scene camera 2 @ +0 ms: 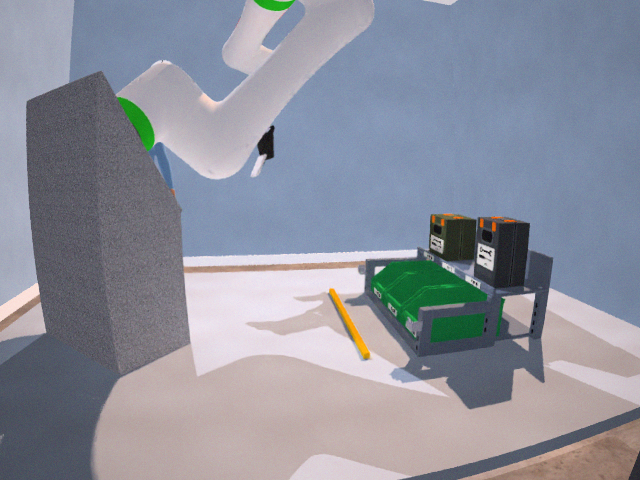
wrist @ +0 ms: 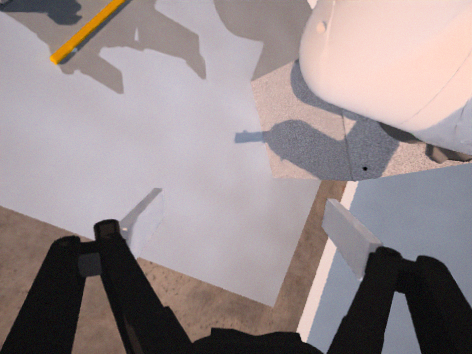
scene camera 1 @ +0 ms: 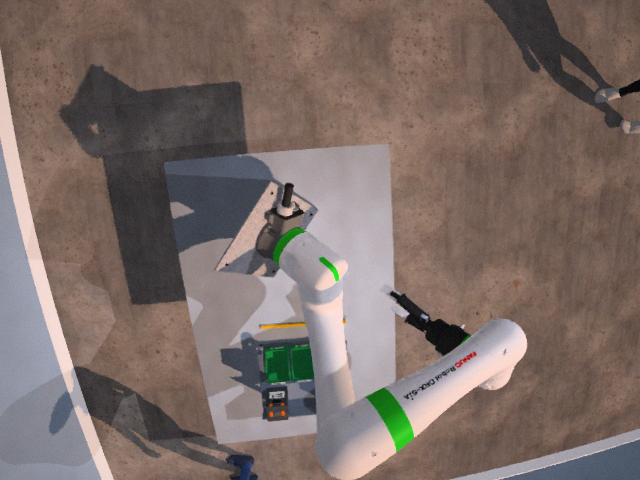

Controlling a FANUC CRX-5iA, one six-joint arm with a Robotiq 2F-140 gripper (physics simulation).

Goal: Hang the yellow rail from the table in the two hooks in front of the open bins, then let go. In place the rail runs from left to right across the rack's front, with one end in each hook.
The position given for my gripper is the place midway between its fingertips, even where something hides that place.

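Note:
In scene camera 1 I see my gripper (scene camera 1: pixel 388 297), and that same view shows me a dark box (scene camera 1: pixel 277 397). Scene camera 2 gives me the dark box (scene camera 2: pixel 502 243) too. As for the wrist view, my gripper (wrist: pixel 244 207) is visible there, but the dark box is out of frame in the wrist view.

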